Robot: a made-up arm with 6 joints. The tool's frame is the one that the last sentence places. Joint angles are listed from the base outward.
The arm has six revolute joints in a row. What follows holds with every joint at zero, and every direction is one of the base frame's.
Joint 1 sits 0.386 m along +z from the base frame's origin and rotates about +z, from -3.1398 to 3.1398 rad.
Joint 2 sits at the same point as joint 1 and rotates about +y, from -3.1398 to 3.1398 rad.
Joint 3 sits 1.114 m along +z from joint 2 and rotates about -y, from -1.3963 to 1.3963 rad.
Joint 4 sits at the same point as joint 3 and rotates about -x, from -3.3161 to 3.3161 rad.
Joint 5 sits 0.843 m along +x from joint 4 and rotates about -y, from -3.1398 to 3.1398 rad.
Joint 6 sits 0.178 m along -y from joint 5 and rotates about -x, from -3.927 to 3.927 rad.
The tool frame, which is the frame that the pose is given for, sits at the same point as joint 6; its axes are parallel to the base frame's.
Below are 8 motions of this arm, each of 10 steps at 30 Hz.
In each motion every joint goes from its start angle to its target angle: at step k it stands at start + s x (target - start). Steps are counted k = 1, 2, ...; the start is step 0. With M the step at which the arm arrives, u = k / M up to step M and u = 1 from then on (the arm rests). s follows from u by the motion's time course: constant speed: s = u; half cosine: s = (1 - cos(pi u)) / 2; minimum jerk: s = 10 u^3 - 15 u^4 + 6 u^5.
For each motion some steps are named. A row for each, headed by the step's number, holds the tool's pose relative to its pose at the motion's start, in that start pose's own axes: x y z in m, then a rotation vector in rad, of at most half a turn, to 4 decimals.
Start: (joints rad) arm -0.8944 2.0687 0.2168 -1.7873 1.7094 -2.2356
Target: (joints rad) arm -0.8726 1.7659 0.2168 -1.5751 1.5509 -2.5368
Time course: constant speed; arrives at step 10
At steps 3, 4, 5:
3: -0.0012 0.0130 -0.1264 0.1873 0.0041 -0.0863
4: -0.0012 0.0197 -0.1683 0.2493 0.0053 -0.1149
5: -0.0012 0.0276 -0.2100 0.3110 0.0064 -0.1436

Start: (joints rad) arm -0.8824 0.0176 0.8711 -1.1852 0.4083 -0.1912
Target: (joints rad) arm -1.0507 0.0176 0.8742 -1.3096 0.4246 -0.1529
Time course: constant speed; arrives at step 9
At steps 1, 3, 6, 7, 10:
1: 0.0033 -0.0018 0.0101 -0.0062 -0.0138 -0.0012
3: 0.0096 -0.0049 0.0306 -0.0184 -0.0415 -0.0033
6: 0.0184 -0.0084 0.0615 -0.0363 -0.0832 -0.0056
7: 0.0212 -0.0092 0.0718 -0.0422 -0.0971 -0.0062
10: 0.0265 -0.0104 0.0927 -0.0537 -0.1250 -0.0070

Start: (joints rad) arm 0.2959 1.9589 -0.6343 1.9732 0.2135 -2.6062
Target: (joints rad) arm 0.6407 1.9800 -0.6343 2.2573 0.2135 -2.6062
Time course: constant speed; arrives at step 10
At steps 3, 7, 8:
3: 0.0269 0.0327 -0.0383 -0.1264 -0.0295 -0.1015
7: 0.0702 0.0658 -0.0894 -0.2912 -0.0594 -0.2429
8: 0.0821 0.0721 -0.1021 -0.3317 -0.0651 -0.2793

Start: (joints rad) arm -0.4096 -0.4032 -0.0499 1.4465 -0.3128 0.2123
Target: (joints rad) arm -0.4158 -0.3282 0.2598 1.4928 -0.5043 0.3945
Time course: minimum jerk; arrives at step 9
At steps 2, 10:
2: 0.0022 -0.0156 -0.0001 -0.0118 0.0165 -0.0149
10: 0.0087 -0.1938 -0.0060 -0.1327 0.2347 -0.1724

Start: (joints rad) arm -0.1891 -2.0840 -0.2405 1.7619 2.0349 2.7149
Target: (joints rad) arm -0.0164 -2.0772 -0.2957 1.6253 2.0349 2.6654
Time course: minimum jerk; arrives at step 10
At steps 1, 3, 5, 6, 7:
1: -0.0020 -0.0010 -0.0004 -0.0002 0.0008 0.0025
3: -0.0372 -0.0201 -0.0076 -0.0040 0.0156 0.0471
5: -0.1115 -0.0652 -0.0220 -0.0128 0.0489 0.1438
6: -0.1504 -0.0917 -0.0290 -0.0179 0.0677 0.1960
7: -0.1824 -0.1151 -0.0344 -0.0225 0.0839 0.2399

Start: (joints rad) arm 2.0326 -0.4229 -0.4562 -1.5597 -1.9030 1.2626
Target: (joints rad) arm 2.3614 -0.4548 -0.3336 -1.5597 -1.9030 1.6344
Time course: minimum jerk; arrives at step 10
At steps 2, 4, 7, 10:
2: 0.0069 0.0001 0.0070 -0.0300 0.0089 0.0171
4: 0.0383 0.0029 0.0378 -0.1650 0.0423 0.0965
7: 0.1025 0.0201 0.0958 -0.4363 0.0765 0.2673
10: 0.1224 0.0287 0.1130 -0.5213 0.0779 0.3235

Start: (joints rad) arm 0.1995 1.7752 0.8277 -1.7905 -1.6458 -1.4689
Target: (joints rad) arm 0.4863 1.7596 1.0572 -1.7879 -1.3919 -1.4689
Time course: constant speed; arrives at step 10
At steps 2, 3, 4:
2: 0.0910 0.0113 -0.0198 -0.0379 -0.0486 0.0014
3: 0.1378 0.0151 -0.0282 -0.0577 -0.0714 0.0014
4: 0.1854 0.0175 -0.0355 -0.0778 -0.0933 0.0009

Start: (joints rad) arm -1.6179 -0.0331 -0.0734 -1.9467 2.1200 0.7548
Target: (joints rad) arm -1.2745 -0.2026 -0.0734 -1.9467 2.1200 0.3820
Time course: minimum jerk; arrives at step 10
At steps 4, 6, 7, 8, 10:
4: -0.0434 -0.0644 0.0781 0.1275 0.0956 0.0746
6: -0.0731 -0.1376 0.1705 0.2688 0.2199 0.1416
7: -0.0792 -0.1676 0.2098 0.3265 0.2766 0.1634
8: -0.0812 -0.1874 0.2366 0.3650 0.3164 0.1760
10: -0.0816 -0.1982 0.2513 0.3859 0.3387 0.1821

